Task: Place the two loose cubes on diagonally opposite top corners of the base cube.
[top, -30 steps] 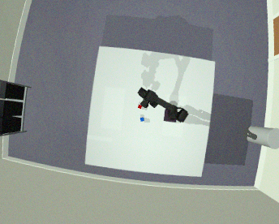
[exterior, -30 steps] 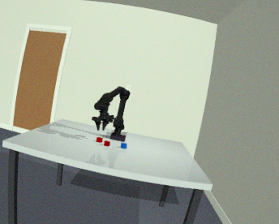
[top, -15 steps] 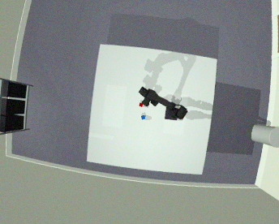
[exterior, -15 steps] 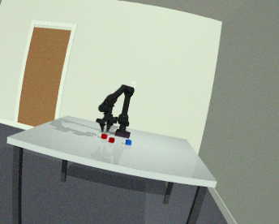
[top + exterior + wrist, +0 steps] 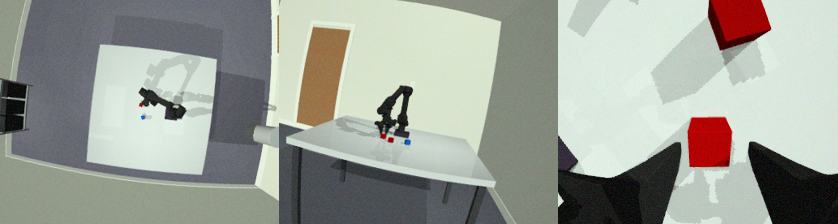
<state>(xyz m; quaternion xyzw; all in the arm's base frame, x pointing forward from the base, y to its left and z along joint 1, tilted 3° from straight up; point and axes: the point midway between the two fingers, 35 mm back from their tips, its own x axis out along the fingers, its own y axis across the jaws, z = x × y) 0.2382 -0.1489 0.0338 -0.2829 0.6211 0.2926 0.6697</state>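
Now: the blue cube 60 mm ahead of my gripper tip, 190 mm to the left of it and 10 mm below it.
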